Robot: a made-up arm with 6 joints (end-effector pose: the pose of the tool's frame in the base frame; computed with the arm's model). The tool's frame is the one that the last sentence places.
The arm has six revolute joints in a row. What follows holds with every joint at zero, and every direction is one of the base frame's.
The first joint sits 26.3 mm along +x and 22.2 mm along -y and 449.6 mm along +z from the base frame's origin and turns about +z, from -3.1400 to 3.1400 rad.
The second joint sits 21.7 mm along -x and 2.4 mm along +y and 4.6 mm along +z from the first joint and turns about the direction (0, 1, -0.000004), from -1.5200 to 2.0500 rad.
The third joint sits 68.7 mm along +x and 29.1 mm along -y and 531.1 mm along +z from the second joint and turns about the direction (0, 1, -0.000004), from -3.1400 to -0.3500 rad.
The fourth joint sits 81.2 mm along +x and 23.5 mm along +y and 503.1 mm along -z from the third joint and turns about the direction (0, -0.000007, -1), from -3.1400 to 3.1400 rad.
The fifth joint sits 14.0 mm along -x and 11.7 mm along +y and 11.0 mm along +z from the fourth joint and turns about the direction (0, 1, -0.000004), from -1.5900 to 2.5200 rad.
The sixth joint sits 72.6 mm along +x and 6.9 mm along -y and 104.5 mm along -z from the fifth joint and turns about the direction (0, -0.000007, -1), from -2.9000 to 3.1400 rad.
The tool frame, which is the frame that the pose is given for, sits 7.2 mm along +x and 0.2 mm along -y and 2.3 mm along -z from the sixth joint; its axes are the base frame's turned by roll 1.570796, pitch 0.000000 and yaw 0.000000 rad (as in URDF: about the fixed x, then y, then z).
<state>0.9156 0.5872 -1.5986 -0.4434 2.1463 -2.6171</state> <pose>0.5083 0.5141 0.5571 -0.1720 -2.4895 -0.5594</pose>
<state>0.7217 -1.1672 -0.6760 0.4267 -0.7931 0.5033</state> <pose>0.0284 -0.0879 1.0450 -1.7115 1.6637 -1.0682</pose>
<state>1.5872 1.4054 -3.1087 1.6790 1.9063 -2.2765</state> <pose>-0.1225 0.9916 0.6482 -0.4712 -0.5805 -1.1338</pose>
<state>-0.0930 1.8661 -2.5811 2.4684 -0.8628 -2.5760</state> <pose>0.8172 -0.1753 -0.1517 1.0729 -0.1060 -0.1443</pose>
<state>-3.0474 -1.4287 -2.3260 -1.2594 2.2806 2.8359</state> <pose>0.8492 0.1896 0.9628 1.4854 0.1403 -1.7603</pose>
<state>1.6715 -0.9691 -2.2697 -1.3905 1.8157 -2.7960</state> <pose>0.2114 -0.5279 1.3342 -0.9186 0.9677 1.7634</pose>
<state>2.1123 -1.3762 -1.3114 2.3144 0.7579 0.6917</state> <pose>0.1890 -0.3303 1.2292 -1.0639 -2.0697 1.1048</pose>
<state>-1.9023 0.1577 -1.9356 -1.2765 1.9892 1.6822</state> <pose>-0.3077 -0.5671 1.1154 -1.8544 -1.2094 -1.8073</pose>
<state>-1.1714 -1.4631 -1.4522 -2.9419 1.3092 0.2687</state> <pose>-0.2220 0.5019 1.2002 -1.9750 -0.2254 -1.3448</pose>
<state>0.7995 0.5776 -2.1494 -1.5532 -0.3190 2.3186</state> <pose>0.5947 0.6778 0.9452 2.6720 -0.6187 1.1425</pose>
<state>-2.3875 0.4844 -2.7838 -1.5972 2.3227 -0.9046</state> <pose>-0.5063 -0.3192 1.2646 0.4937 -0.6289 -2.8321</pose>
